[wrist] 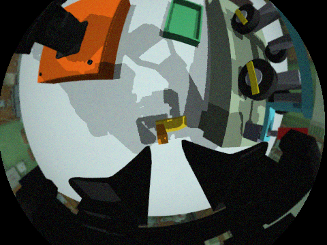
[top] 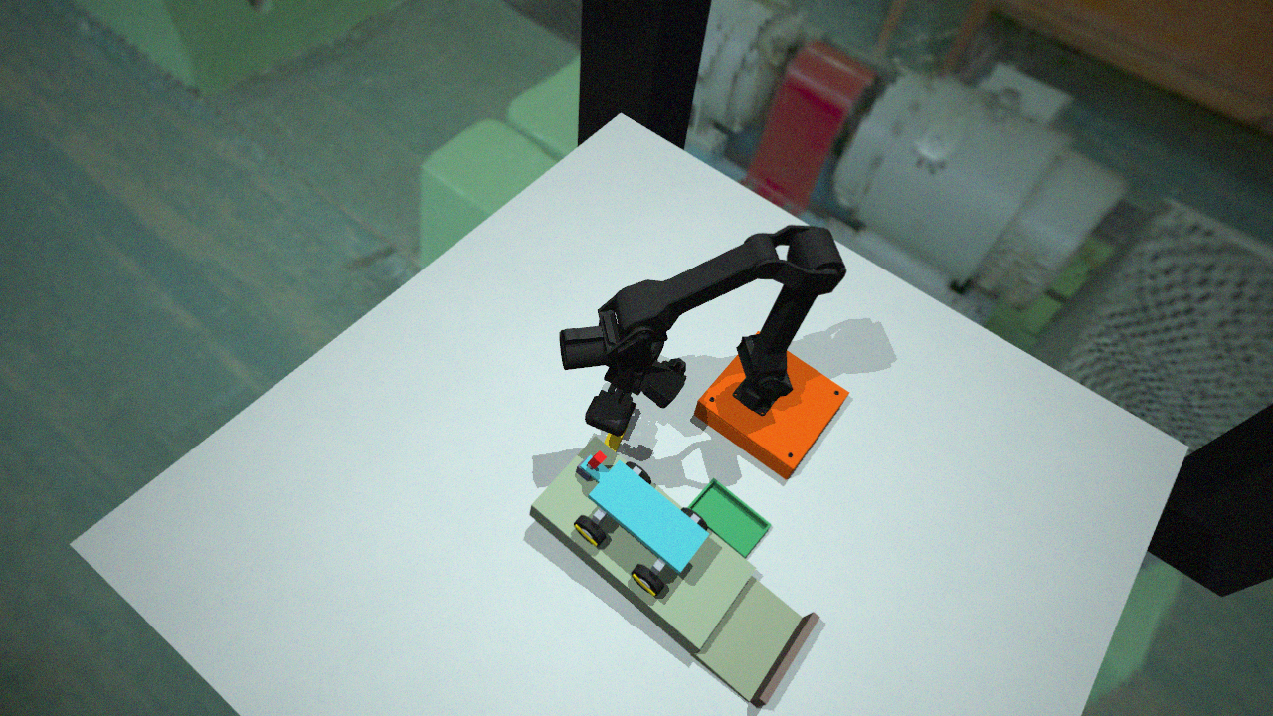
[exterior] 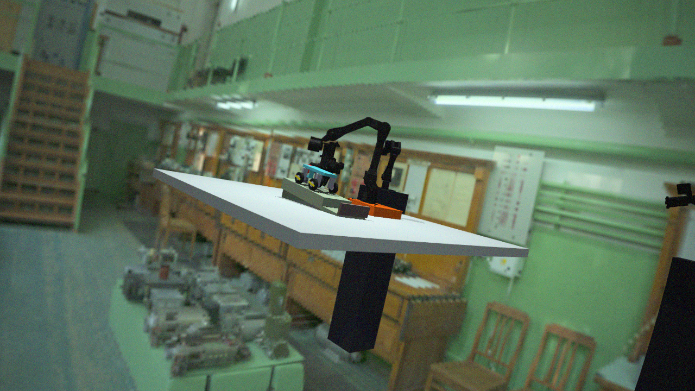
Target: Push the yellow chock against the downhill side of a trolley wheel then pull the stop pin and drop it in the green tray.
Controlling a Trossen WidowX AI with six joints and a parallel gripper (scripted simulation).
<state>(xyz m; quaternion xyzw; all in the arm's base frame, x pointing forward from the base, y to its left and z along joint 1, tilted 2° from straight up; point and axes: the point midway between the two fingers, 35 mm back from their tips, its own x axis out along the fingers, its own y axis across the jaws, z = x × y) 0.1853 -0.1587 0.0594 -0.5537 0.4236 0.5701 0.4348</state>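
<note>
My gripper tip is now 6 cm above the yellow chock, 2 cm short of it and 1 cm to the right of it. From my gripper tip the other things lie so: brown lip (42 cm to the left, 15 cm ahead, 5 cm below); then red-headed stop pin (13 cm ahead, 5 cm above, 4 cm to the left); then cyan trolley (15 cm to the left, 15 cm ahead, 3 cm above).
</note>
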